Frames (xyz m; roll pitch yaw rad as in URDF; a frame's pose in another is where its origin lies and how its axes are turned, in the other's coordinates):
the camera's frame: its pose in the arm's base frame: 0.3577 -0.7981 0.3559 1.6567 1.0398 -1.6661
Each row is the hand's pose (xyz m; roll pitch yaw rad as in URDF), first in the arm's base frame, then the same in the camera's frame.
Working: the arm's base frame: its pose in the camera's frame: -0.0782 -0.7958 0.5022 1.8232 1.3959 -1.8515

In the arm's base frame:
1: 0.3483 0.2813 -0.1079 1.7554 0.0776 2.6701
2: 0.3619 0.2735 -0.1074 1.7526 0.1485 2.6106
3: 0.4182 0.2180 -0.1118 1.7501 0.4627 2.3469
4: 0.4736 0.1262 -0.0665 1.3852 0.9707 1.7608
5: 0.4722 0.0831 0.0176 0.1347 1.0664 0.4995
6: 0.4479 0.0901 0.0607 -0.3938 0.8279 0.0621
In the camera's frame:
1: -0.1437 -1.1467 0.2112 -3.0597 -1.2674 -1.9791
2: -0.1409 -1.1422 0.1965 3.0600 -1.1961 -1.8017
3: -0.1118 -1.1068 0.1319 2.8166 -0.8394 -1.4308
4: -0.1073 -1.0154 0.0599 2.6794 -0.2365 -1.1043
5: -0.1580 -0.9363 0.0504 2.5568 0.3477 -0.8538
6: -0.1975 -0.9164 0.0736 2.4495 0.6761 -0.7297

